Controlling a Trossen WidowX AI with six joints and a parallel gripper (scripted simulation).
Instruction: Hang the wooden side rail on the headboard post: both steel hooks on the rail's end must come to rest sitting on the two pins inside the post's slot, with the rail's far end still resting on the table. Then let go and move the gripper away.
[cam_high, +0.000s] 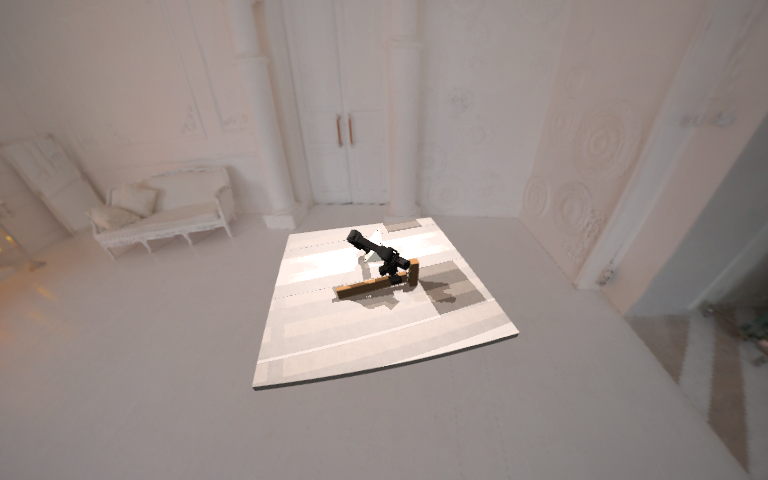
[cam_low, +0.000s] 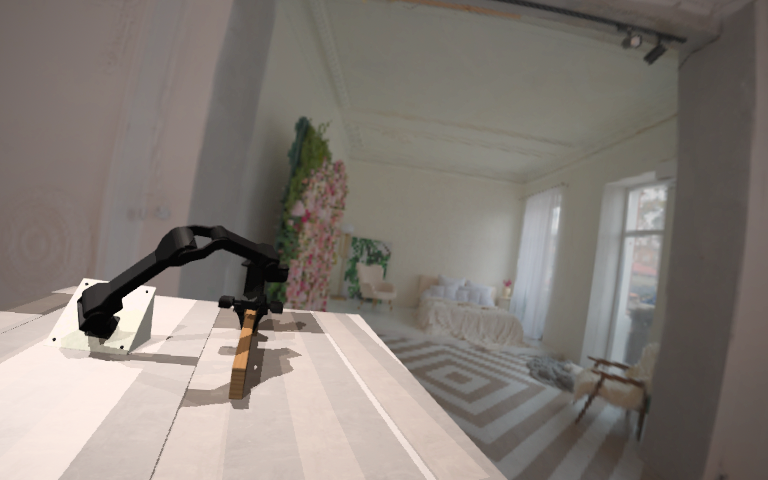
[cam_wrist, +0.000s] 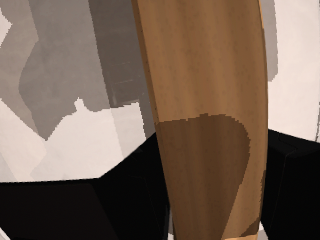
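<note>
Right now my gripper tip is 130 mm to the right of the wooden headboard post, 40 mm below it and 20 mm past it.
</note>
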